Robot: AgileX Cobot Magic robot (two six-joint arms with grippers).
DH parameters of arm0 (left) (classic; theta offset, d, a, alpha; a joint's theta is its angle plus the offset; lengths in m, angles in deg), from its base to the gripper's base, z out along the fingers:
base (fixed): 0 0 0 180
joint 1: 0 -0.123 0 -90
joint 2: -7.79 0 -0.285 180
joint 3: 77.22 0 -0.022 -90
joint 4: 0 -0.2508 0 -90
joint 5: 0 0 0.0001 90
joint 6: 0 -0.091 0 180
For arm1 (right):
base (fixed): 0 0 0 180
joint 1: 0 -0.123 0 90
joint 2: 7.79 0 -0.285 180
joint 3: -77.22 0 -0.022 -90
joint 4: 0 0.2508 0 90
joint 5: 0 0 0.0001 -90
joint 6: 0 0.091 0 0
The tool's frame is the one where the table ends.
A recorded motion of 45 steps. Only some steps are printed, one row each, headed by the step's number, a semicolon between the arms.
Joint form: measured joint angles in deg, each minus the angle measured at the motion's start. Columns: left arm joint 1, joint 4, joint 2, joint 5, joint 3, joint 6; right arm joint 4, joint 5, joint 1, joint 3, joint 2, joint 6.
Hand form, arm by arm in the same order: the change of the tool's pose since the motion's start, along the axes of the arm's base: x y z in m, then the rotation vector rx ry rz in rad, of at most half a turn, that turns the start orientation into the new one. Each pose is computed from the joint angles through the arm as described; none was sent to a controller.
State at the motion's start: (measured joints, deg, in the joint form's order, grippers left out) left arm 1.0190 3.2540 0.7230 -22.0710 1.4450 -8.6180; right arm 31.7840 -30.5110 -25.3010 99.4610 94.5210 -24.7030
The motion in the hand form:
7: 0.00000 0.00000 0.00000 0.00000 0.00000 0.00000; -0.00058 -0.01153 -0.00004 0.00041 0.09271 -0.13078
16: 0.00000 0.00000 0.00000 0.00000 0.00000 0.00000; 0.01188 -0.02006 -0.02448 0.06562 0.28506 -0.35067
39: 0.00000 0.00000 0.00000 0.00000 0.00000 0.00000; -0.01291 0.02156 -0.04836 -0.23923 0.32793 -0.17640
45: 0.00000 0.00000 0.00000 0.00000 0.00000 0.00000; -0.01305 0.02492 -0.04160 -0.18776 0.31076 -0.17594
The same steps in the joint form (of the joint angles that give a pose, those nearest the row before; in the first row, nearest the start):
7: 0.00 0.00 0.00 0.00 0.00 0.00; -14.67 -2.34 0.05 0.42 -0.85 18.24
16: 0.00 0.00 0.00 0.00 0.00 0.00; -30.56 -5.38 0.00 -0.80 0.78 44.37
39: 0.00 0.00 0.00 0.00 0.00 0.00; -33.54 -15.62 -7.60 -0.80 2.30 35.04
45: 0.00 0.00 0.00 0.00 0.00 0.00; -32.80 -13.88 -7.89 0.03 2.30 36.24

